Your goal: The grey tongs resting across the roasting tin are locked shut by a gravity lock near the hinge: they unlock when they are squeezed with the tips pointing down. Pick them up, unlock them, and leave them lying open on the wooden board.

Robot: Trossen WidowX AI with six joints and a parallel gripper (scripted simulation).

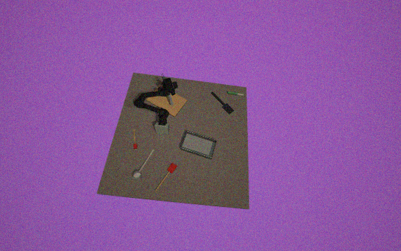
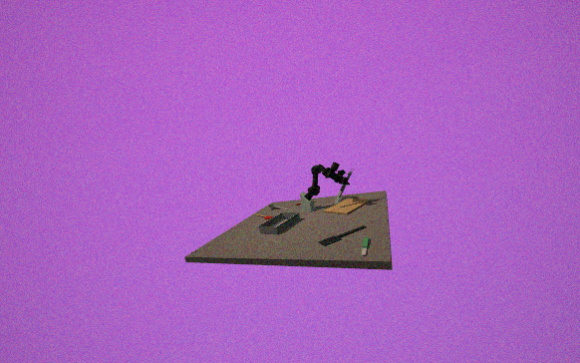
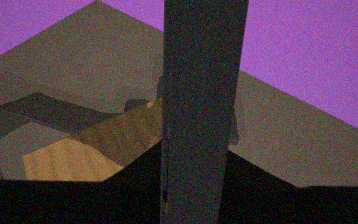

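Right now my gripper tip is 18 cm above the wooden board, 4 cm to the left of it and 1 cm short of it. From my gripper tip the other things lie so: yellow lock piece 2 cm to the right, 2 cm above, 1 cm ahead; red-tipped tool 54 cm to the right, 20 cm behind, 18 cm below; black spatula 61 cm ahead, 19 cm below, 2 cm to the left.
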